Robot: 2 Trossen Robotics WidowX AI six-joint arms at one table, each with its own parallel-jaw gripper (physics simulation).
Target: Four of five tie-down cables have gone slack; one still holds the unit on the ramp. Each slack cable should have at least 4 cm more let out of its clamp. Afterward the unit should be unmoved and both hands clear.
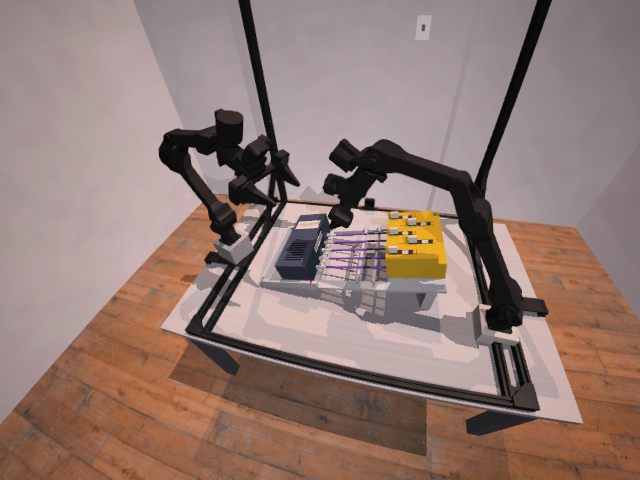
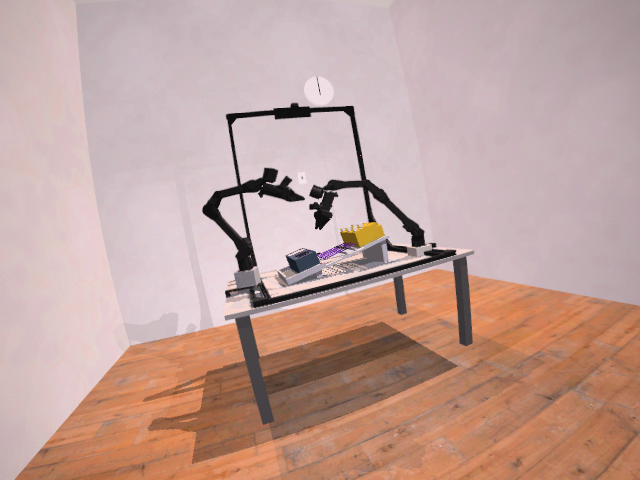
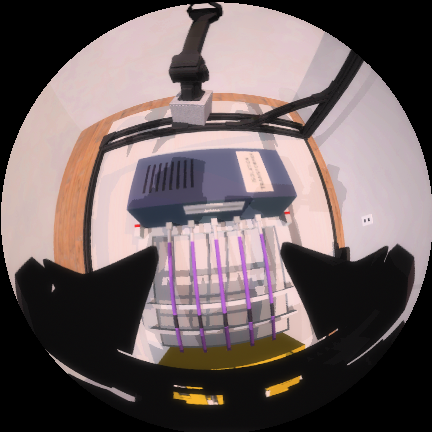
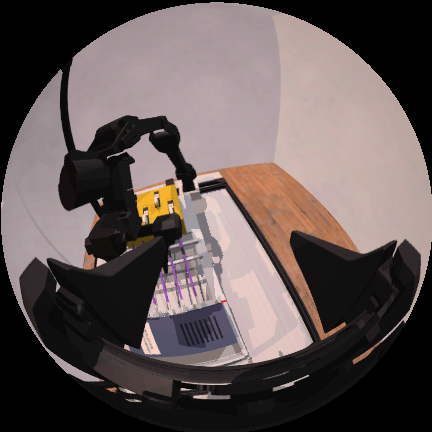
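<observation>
The unit, a dark blue box [image 1: 305,248] [image 2: 303,261] [image 3: 215,172] [image 4: 172,327], sits at the low end of the white ramp [image 1: 413,285]. Five purple cables [image 3: 220,270] run side by side from it to the yellow clamp block [image 1: 416,267] [image 2: 369,235] [image 3: 230,356], which has white clamp levers on top. Which cable is taut I cannot tell. My left gripper [image 1: 333,225] [image 2: 319,227] [image 3: 220,251] is open and empty, above the cables near the unit. My right gripper [image 1: 285,194] [image 2: 302,198] [image 4: 229,240] is open and empty, high up beyond the unit, away from the cables.
A black frame [image 1: 330,364] edges the white table [image 1: 320,330], with uprights at the back. A white support [image 2: 379,251] stands under the ramp's high end. My left forearm passes over the yellow block's side of the table. Small red marks [image 3: 137,226] show beside the unit's lower edge.
</observation>
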